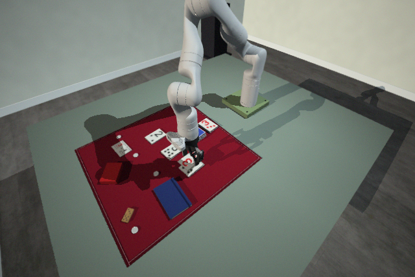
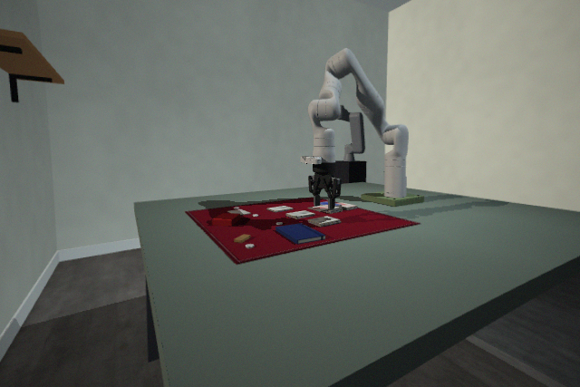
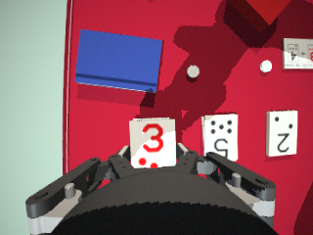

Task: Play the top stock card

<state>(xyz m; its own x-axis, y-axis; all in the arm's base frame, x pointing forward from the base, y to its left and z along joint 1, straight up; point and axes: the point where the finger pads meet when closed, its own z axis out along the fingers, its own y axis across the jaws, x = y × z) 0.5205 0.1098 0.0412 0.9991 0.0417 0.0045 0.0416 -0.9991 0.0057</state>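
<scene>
My gripper is now 14 cm to the left of the red mat, 8 cm above it and 4 cm short of it. The rest, counted from my hand: red box: 27 cm ahead, 20 cm to the right, 5 cm below.
</scene>
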